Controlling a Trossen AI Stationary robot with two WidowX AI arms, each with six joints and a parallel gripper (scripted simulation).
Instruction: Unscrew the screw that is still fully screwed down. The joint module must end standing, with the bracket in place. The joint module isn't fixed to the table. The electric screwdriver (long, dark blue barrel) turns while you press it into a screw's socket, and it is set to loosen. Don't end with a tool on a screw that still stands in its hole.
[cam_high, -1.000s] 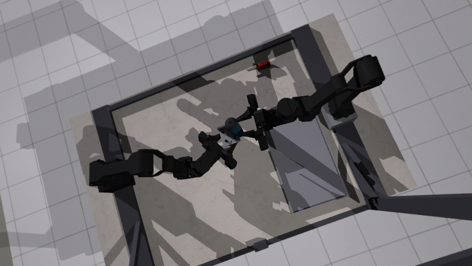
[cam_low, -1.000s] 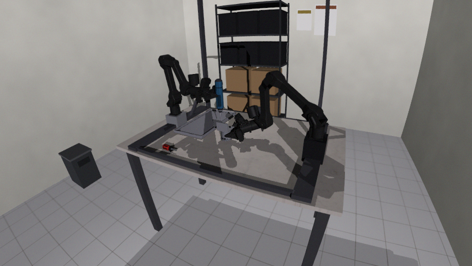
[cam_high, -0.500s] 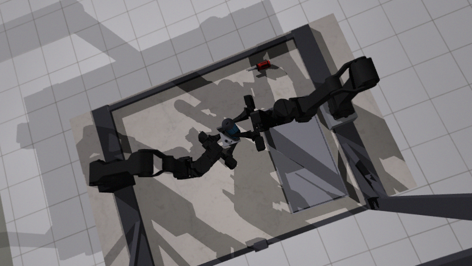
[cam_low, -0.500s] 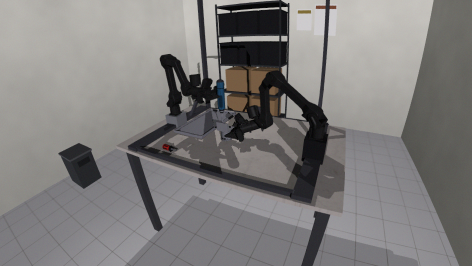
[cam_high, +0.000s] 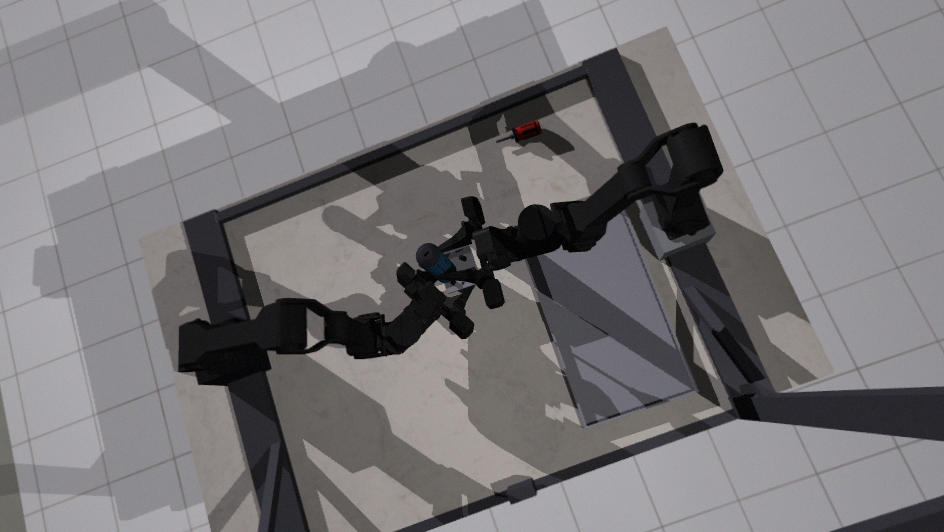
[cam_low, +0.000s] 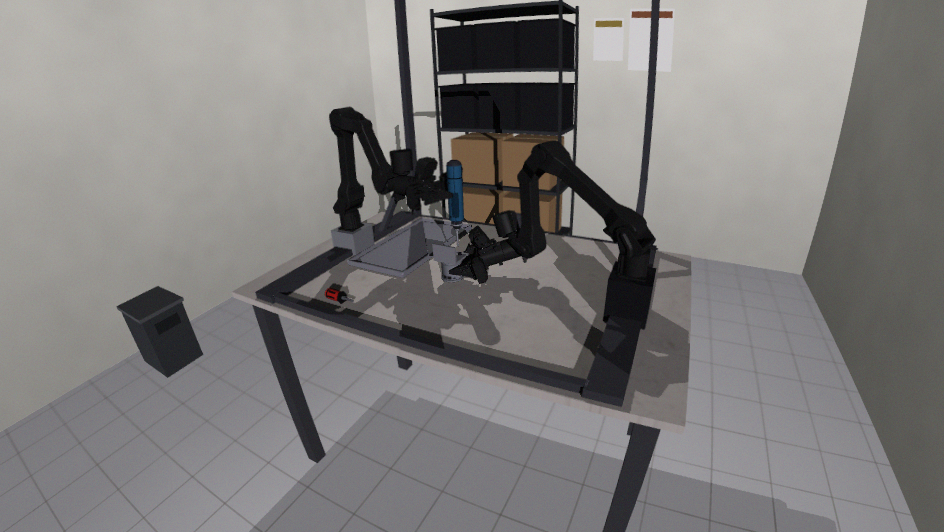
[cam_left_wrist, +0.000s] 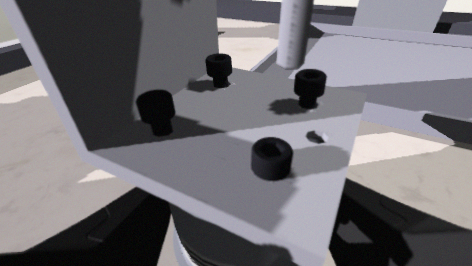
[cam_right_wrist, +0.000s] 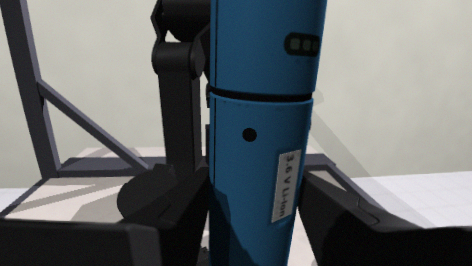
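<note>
The screw is 30 mm above my left hand and 10 mm to the right of it. Round my left hand: grey bracket 30 mm above, 20 mm to the right, 10 mm ahead; bit 70 mm above, 10 mm to the right; joint module 20 mm to the right, 10 mm below, 10 mm ahead.
</note>
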